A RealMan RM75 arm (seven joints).
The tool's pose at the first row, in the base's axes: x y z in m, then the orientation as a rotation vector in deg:
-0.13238 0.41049 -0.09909 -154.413 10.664 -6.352
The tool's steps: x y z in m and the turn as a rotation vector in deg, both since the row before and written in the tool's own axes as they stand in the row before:
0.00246 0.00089 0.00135 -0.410 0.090 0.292
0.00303 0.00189 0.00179 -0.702 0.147 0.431
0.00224 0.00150 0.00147 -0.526 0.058 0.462
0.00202 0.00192 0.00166 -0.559 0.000 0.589
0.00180 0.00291 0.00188 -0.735 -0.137 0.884
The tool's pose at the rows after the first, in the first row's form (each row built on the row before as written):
-0.12991 0.40989 -0.10057 -154.784 11.127 -6.359
-0.12695 0.40846 -0.10284 -155.426 11.829 -6.381
-0.12477 0.40733 -0.10469 -155.887 12.531 -6.286
-0.12286 0.40590 -0.10689 -156.359 13.395 -6.072
-0.12132 0.40366 -0.10969 -156.955 14.648 -5.571

